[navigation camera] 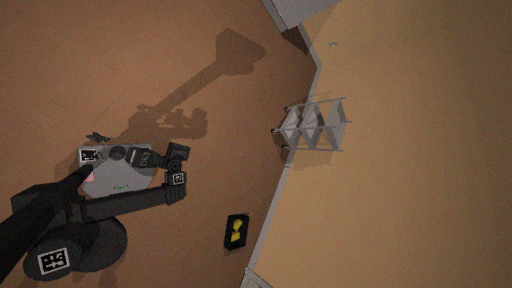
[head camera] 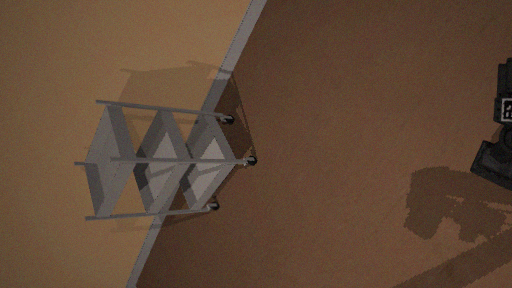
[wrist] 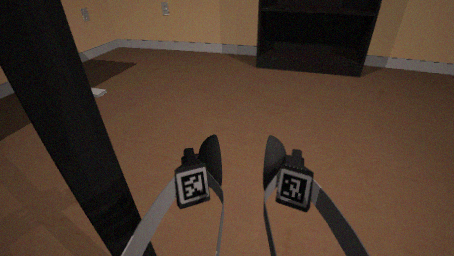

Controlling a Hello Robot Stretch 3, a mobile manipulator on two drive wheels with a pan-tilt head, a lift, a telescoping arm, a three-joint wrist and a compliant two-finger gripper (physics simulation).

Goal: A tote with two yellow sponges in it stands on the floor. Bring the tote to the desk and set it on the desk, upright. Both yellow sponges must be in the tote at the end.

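Pixels of known places: gripper, fingertip midpoint: [navigation camera: 84, 143]; robot's base at its link origin: [navigation camera: 118, 151].
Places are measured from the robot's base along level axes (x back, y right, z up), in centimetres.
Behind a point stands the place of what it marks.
Observation:
The black tote [navigation camera: 244, 231] {z 6.1, x 90.2, y 94.7 cm} stands upright on the floor near the wall, at the lower middle of the navigation view. Two yellow sponges [navigation camera: 237, 224] {z 4.9, x 79.7, y 87.1 cm} [navigation camera: 235, 236] {z 4.9, x 91.3, y 83.9 cm} lie in it. My gripper [wrist: 241, 153] {z 54.0, x -6.0, y -9.1 cm} is open and empty in the wrist view, with bare floor showing between its fingers. It is held in close to my base, well apart from the tote. The tote does not show in the head or wrist view. The desk top does not show; a small pale piece [wrist: 99, 92] on the floor at the left of the wrist view may be a desk foot.
A grey three-tier wheeled cart [head camera: 175, 160] {z 48.8, x -13.8, y 145.2 cm} [navigation camera: 338, 120] {z 66.3, x -23.2, y 189.9 cm} stands against the wall. A grey cabinet [navigation camera: 310, 11] {z 49.5, x -150.4, y 166.5 cm} is at the top of the navigation view. A black shelf unit [wrist: 310, 66] stands by the far wall in the wrist view. My mast [wrist: 65, 115] crosses its left side.

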